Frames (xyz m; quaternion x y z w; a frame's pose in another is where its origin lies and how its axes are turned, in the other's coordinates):
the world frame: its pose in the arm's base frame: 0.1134 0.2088 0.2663 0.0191 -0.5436 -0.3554 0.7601
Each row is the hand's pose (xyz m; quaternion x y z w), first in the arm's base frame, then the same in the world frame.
Working: the arm's base frame: its pose in the world frame: -0.1170 -0.3255 -0.0881 -0.0191 0.5436 0.3554 0.7601

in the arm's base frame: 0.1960 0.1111 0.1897 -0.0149 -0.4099 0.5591 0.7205
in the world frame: 0.0055 -0.0619 -0.1356 0.4245 0.0855 0.6970 0.5715
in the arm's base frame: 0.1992 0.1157 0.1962 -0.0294 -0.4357 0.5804 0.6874
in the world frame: 0.0087 -0.0541 -0.1340 0.4349 0.0431 0.7098 0.5525
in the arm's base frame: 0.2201 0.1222 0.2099 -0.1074 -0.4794 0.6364 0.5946
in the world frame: 0.0194 -0.0327 -0.1436 0.4234 -0.0672 0.7626 0.4844
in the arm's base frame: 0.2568 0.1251 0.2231 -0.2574 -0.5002 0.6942 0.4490
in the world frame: 0.0343 -0.0059 -0.1680 0.3509 -0.2144 0.8368 0.3616
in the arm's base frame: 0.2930 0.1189 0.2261 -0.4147 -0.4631 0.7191 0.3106
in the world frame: 0.0458 0.0095 -0.1994 0.2343 -0.3168 0.8913 0.2243
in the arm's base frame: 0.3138 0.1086 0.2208 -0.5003 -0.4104 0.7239 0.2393
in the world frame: 0.0506 0.0104 -0.2227 0.1545 -0.3459 0.9151 0.1382
